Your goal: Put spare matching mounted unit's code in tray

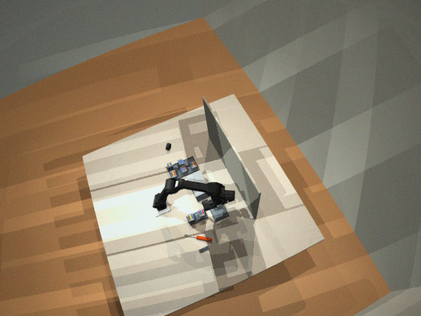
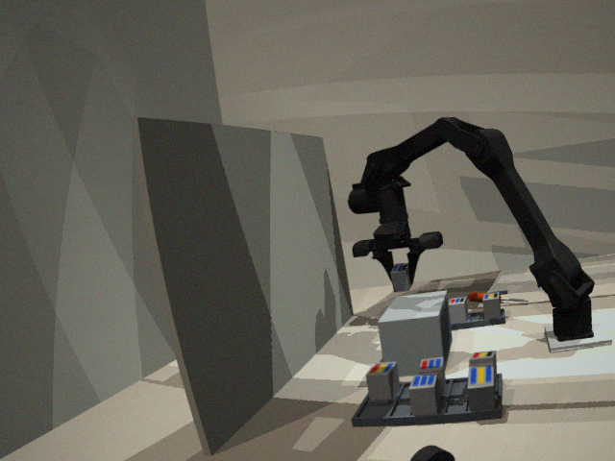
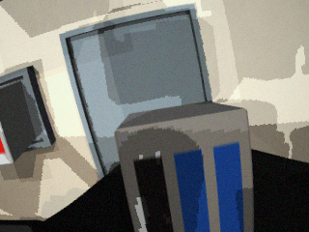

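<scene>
Right now the blue-grey tray is 10 mm behind my gripper tip, 10 mm to the left of it and 90 mm below it. The rest, counted from my gripper tip: grey mounted unit (60 mm behind, 200 mm to the left, 50 mm below); tall grey panel (170 mm ahead, 200 mm to the left, 130 mm above); rack (150 mm behind, 20 mm to the left, 90 mm below).
</scene>
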